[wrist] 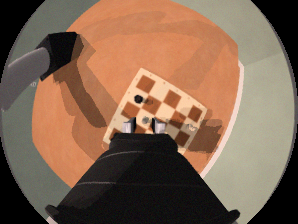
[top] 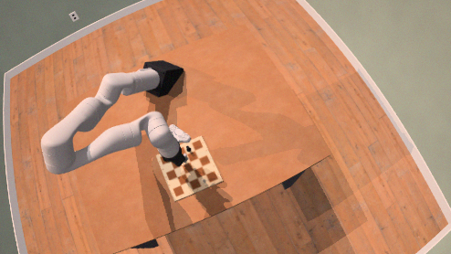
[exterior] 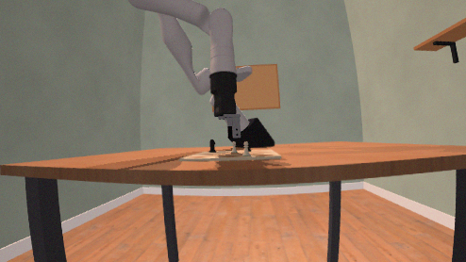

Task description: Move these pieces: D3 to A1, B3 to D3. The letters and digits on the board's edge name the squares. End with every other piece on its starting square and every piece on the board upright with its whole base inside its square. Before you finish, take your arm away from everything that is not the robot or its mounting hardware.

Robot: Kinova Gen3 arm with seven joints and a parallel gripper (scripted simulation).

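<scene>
Now: the chessboard 40 mm ahead of my hand, 10 mm to the right of it and 60 mm below it.
</scene>
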